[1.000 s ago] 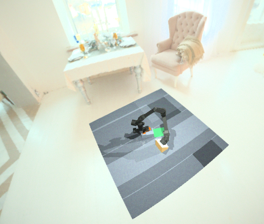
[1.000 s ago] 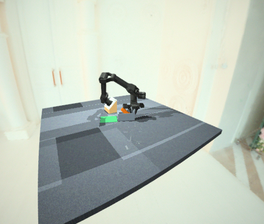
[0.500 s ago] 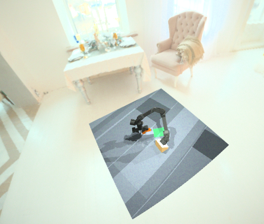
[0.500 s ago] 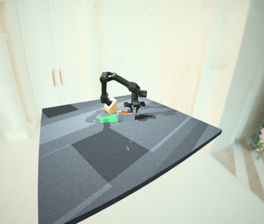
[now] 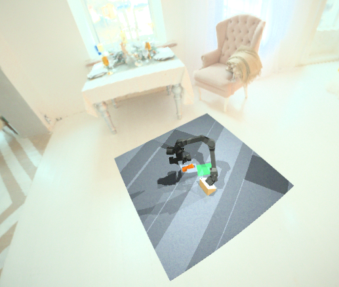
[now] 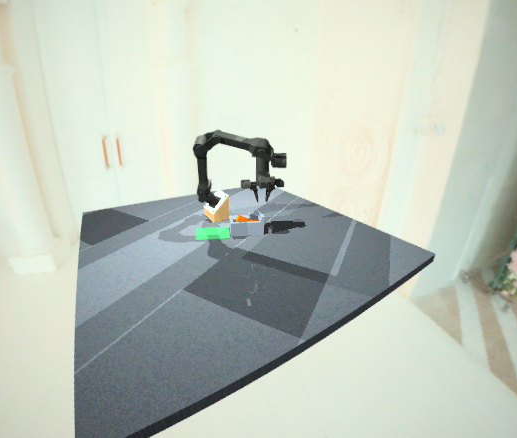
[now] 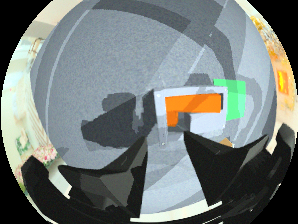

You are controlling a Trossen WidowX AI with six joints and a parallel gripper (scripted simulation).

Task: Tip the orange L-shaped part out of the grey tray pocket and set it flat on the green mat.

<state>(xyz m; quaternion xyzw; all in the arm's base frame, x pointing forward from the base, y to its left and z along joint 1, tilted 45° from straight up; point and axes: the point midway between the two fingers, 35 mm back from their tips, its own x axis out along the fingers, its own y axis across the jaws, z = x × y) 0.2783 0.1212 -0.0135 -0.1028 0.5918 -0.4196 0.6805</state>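
The orange L-shaped part is 100 mm below my gripper tip, 40 mm to the right of it and 30 mm behind it. Round my gripper tip: green mat (200 mm to the right, 160 mm below, 110 mm behind).
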